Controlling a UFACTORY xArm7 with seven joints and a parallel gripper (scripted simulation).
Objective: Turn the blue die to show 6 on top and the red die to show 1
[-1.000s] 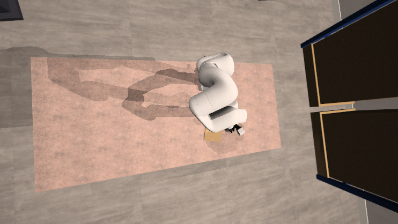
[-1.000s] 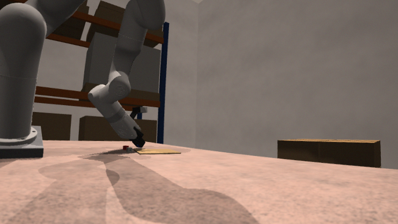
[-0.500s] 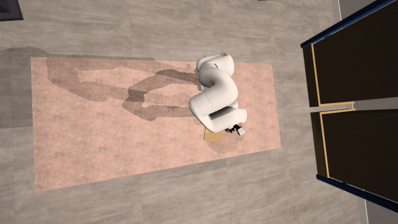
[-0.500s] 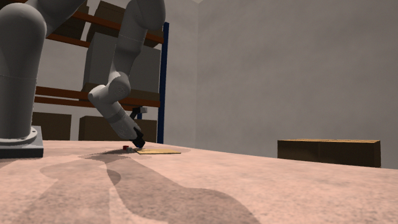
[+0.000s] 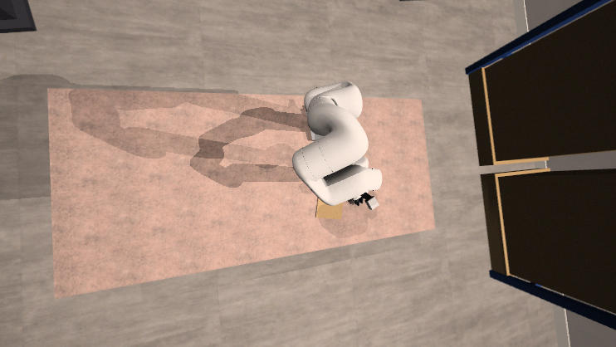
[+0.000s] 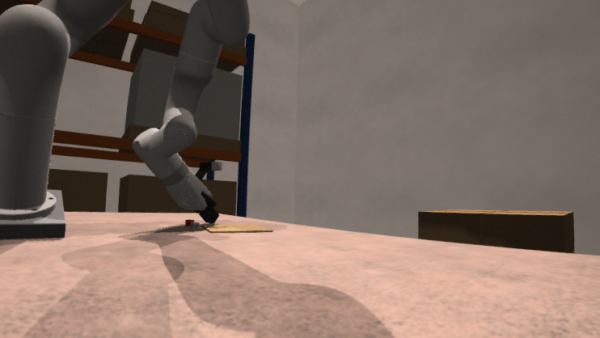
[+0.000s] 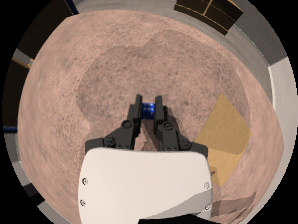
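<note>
The blue die lies 10 mm ahead of my hand and 10 mm below it. From my hand the other things lie so: tan mat 20 mm behind, 150 mm to the right, 20 mm below; then red die 80 mm behind, 40 mm to the right, 20 mm below; then white die 110 mm behind, 120 mm to the right, 20 mm below.
</note>
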